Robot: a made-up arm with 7 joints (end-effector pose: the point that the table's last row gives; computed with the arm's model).
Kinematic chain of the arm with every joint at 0, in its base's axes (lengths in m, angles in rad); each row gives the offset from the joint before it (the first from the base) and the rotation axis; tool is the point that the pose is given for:
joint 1: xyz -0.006 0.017 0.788 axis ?
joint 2: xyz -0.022 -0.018 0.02 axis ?
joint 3: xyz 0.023 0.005 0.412 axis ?
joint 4: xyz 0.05 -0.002 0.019 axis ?
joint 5: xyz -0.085 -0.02 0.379 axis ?
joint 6: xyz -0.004 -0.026 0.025 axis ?
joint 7: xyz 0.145 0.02 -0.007 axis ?
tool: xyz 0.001 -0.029 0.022
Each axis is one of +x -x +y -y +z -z.
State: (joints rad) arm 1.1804 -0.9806 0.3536 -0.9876 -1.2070 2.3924 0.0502
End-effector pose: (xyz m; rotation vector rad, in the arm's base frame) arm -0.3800 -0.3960 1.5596 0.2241 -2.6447 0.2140
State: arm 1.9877 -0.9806 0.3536 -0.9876 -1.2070 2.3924 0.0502
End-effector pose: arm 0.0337 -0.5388 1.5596 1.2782 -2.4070 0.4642
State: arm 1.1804 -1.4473 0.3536 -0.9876 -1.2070 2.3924 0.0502
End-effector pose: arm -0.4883 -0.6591 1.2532 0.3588 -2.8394 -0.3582
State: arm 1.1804 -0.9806 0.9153 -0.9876 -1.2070 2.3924 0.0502
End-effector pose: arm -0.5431 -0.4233 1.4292 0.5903 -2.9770 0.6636
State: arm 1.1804 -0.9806 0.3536 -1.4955 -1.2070 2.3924 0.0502
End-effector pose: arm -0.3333 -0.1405 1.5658 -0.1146 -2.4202 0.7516
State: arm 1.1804 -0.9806 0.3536 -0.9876 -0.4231 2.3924 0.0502
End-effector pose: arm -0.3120 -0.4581 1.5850 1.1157 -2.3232 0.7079
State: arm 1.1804 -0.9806 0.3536 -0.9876 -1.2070 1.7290 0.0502
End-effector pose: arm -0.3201 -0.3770 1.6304 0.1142 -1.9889 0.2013
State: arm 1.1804 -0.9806 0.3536 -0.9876 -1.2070 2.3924 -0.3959
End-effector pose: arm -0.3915 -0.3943 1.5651 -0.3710 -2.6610 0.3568
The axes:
joint 1: +z
joint 2: +y
joint 3: +z
joint 4: -y
joint 5: +z
joint 6: -y
joint 7: -z

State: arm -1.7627 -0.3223 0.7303 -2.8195 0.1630 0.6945 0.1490
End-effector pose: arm 0.0453 -0.1778 0.8192 0.9155 1.7681 -1.0230
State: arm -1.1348 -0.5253 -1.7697 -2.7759 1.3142 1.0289 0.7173
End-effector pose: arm -0.2746 -0.0913 0.7671 -2.5999 0.8579 0.8320
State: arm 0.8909 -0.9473 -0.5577 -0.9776 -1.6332 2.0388 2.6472
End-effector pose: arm -0.0990 -0.4192 1.6025 -1.3984 1.5221 1.9674
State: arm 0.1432 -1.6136 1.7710 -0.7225 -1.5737 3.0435 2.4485
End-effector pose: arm -0.8230 0.1254 0.6391 1.7907 -1.1731 2.2888
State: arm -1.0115 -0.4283 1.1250 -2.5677 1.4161 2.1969 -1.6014
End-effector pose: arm 0.3974 -0.0435 0.9772 0.4865 -0.5102 0.6960
